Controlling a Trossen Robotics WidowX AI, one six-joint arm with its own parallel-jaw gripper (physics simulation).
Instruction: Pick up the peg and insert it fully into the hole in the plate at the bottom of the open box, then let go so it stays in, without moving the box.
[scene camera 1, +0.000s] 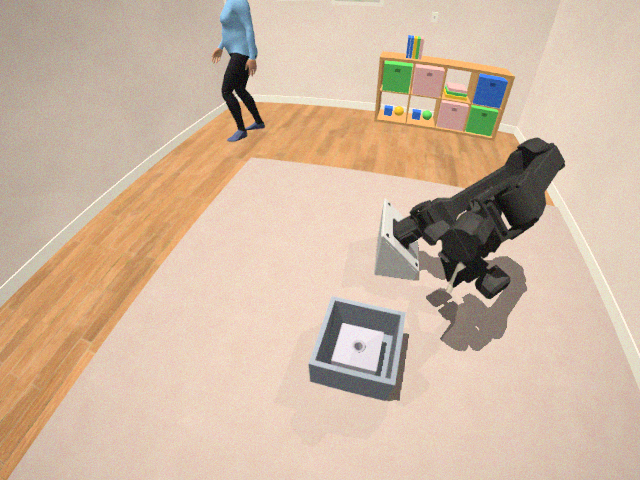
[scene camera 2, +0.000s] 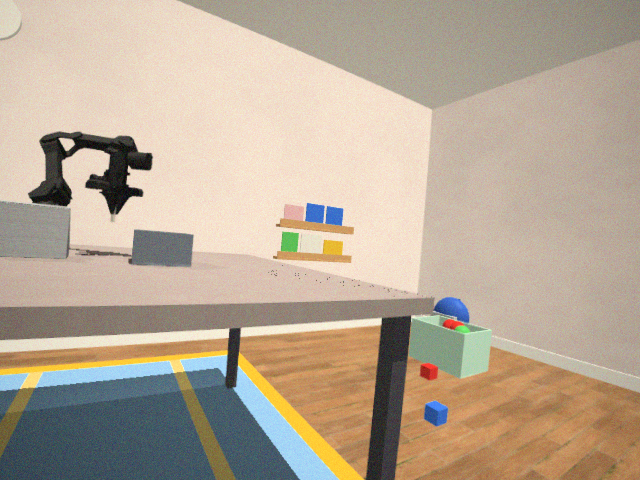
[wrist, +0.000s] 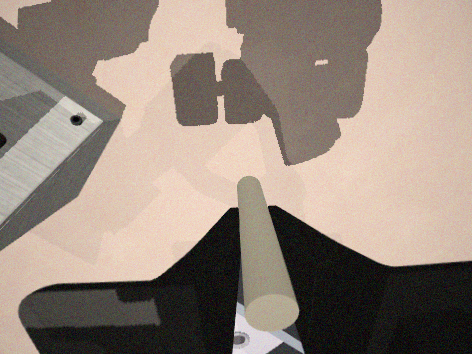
Scene:
my gripper: scene camera 1; scene camera 2; wrist 253, 215
same spot on my gripper: (scene camera 1: 468, 274) = (scene camera 2: 126, 194)

